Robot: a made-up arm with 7 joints.
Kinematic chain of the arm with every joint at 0, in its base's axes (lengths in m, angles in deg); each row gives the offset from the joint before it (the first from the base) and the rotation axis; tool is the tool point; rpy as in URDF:
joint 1: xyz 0 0 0 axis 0.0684 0.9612 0.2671
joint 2: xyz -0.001 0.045 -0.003 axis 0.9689 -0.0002 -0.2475
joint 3: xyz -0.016 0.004 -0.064 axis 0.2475 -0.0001 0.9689
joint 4: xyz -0.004 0 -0.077 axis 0.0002 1 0
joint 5: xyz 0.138 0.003 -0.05 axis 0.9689 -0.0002 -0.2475
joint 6: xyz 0.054 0 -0.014 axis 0.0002 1 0
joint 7: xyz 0.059 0 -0.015 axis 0.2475 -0.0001 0.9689
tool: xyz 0 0 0 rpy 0 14.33 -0.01
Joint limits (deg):
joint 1: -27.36..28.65
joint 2: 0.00..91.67
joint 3: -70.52..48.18
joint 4: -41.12..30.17
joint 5: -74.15..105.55
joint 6: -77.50..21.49
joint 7: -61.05..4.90
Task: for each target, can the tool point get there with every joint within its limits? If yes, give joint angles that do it. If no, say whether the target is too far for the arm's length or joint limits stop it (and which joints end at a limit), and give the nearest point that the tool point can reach.
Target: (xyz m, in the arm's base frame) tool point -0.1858 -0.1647 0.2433
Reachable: no: joint limits stop it (at a limit: joint 1, joint 2, joint 3, joint 4) | nearest point 0.0084 -0.1312 0.0351 | short by 0.287 m
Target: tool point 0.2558 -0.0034 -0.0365
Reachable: yes | joints -19.53 18.96 -11.76 -21.58 -15.06 -18.47 -19.50
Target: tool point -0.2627 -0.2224 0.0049
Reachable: no: joint limits stop it (at a limit: joint 1, joint 2, joint 3, joint 6) | nearest point -0.0939 -0.1827 -0.1733 | short by 0.249 m
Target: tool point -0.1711 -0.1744 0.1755
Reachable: no: joint limits stop it (at a limit: joint 1, joint 2, joint 3, joint 4) | nearest point 0.0037 -0.1346 0.0294 | short by 0.231 m
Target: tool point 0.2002 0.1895 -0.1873
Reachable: yes | joints 9.49 75.13 -7.38 1.97 60.33 -26.63 -32.90
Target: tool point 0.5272 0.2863 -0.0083
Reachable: no: too far | nearest point 0.3039 0.2340 -0.0255 | short by 0.230 m
